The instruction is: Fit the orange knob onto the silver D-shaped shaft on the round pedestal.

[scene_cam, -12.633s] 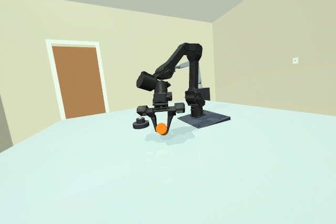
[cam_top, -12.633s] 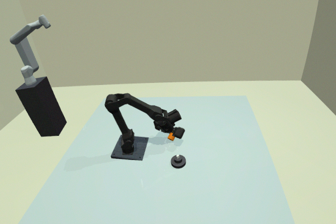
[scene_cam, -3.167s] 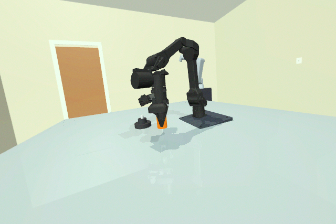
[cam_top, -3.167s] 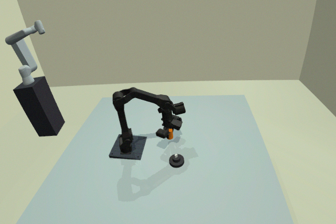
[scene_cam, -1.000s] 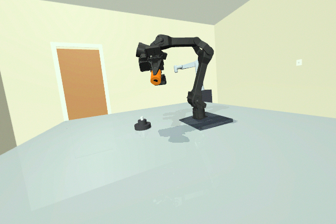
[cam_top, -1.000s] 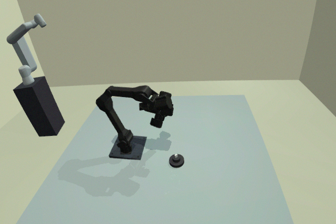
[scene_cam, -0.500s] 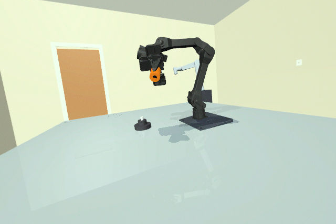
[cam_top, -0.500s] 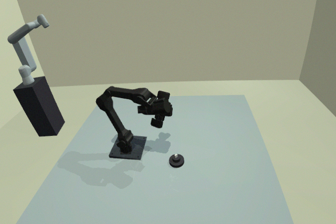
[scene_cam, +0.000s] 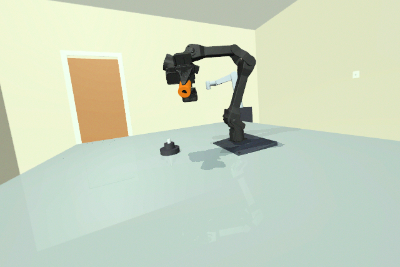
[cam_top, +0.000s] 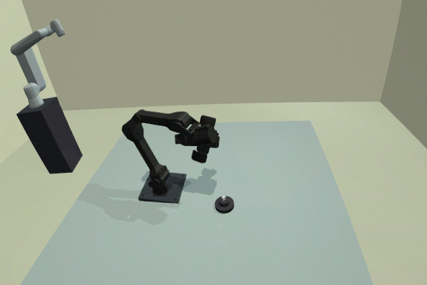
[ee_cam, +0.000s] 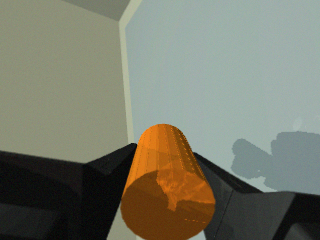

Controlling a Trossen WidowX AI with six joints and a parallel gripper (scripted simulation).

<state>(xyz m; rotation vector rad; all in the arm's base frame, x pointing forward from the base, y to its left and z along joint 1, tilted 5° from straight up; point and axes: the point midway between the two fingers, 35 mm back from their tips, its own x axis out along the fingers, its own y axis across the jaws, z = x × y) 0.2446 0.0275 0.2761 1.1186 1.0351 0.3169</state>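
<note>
Right now the round pedestal is 2 cm ahead of my gripper tip, 17 cm to the right of it and 22 cm below it. The rest, counted from my gripper tip: orange knob: 2 cm behind, 2 cm to the right, 2 cm above.
</note>
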